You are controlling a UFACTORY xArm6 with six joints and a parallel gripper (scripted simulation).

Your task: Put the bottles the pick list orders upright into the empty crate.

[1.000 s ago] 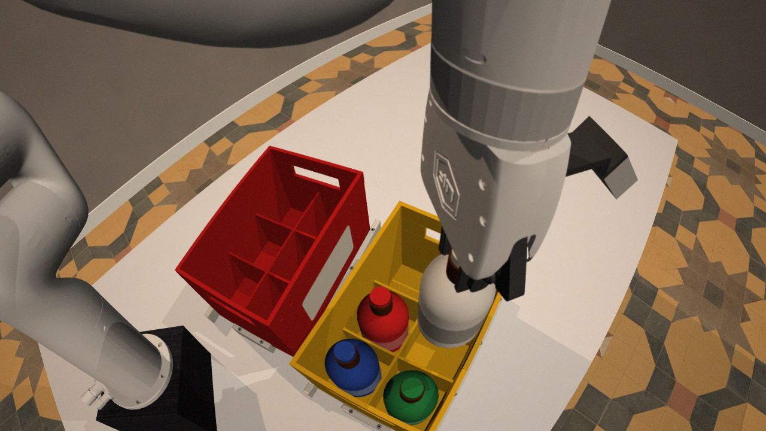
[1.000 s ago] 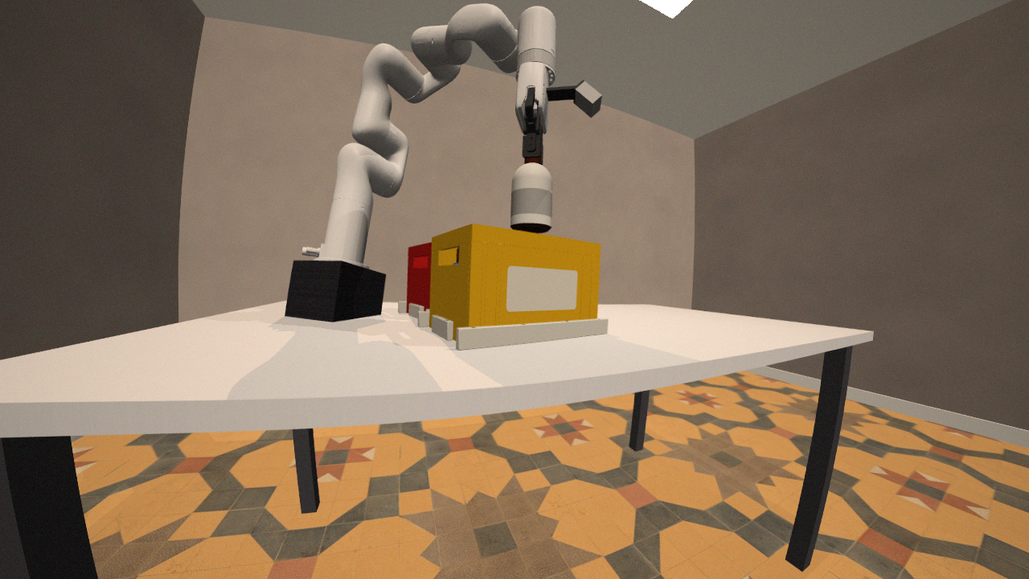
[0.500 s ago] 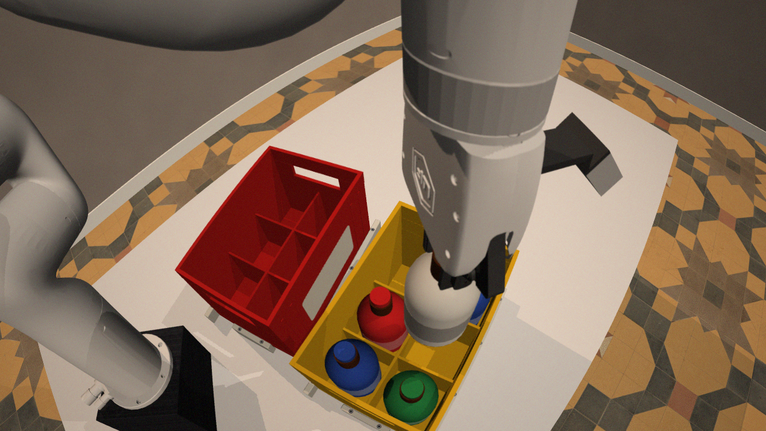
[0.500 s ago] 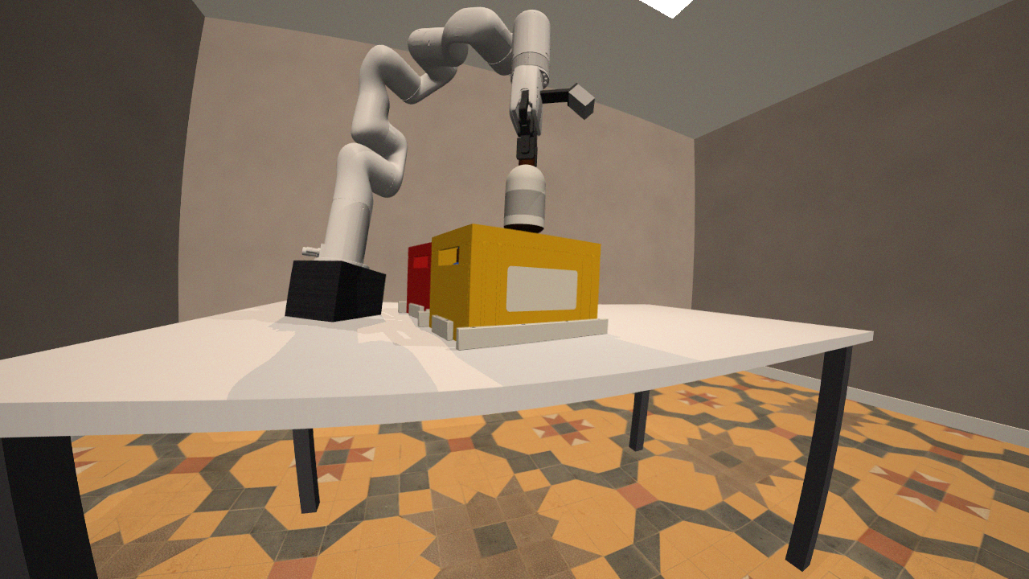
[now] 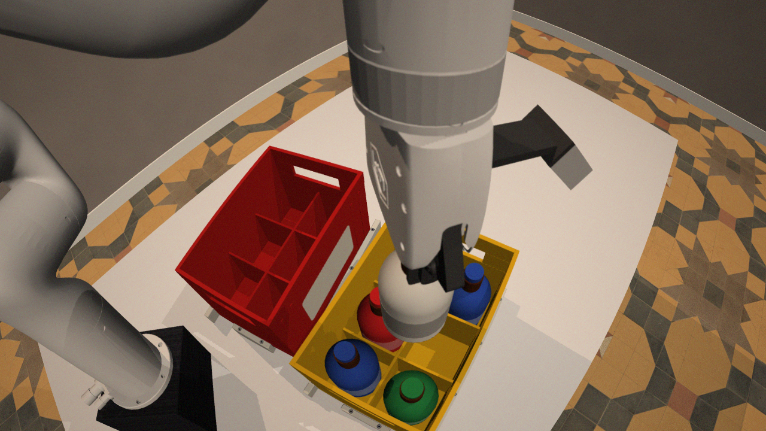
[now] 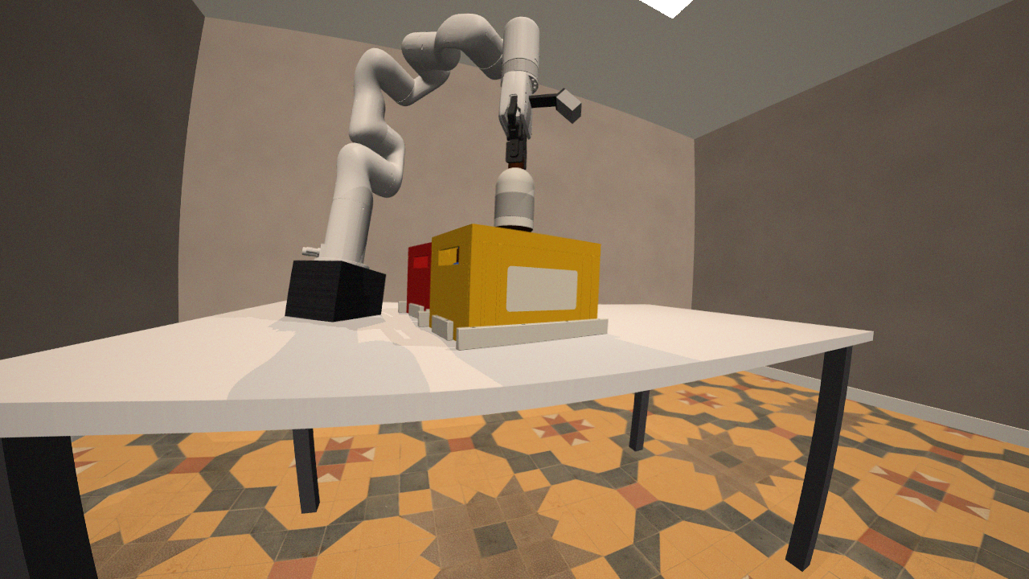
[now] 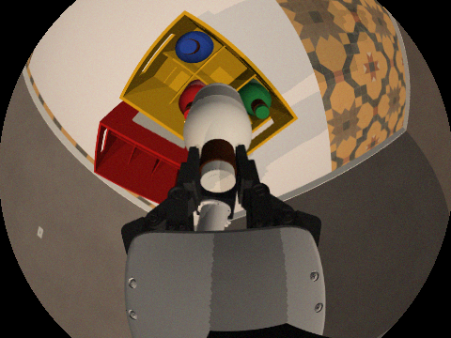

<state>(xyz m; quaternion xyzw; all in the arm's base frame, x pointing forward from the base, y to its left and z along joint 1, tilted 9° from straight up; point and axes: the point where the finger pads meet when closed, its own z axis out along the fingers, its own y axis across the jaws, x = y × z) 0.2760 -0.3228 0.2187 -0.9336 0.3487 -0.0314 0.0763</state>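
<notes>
My hand is 70 mm above the white bottle. From my hand the other things lie so: yellow crate (250 mm below, 10 mm to the left, 10 mm ahead); then green bottle (250 mm below, 70 mm behind, 40 mm to the right); then red bottle (250 mm below, 50 mm to the left, 10 mm ahead).
</notes>
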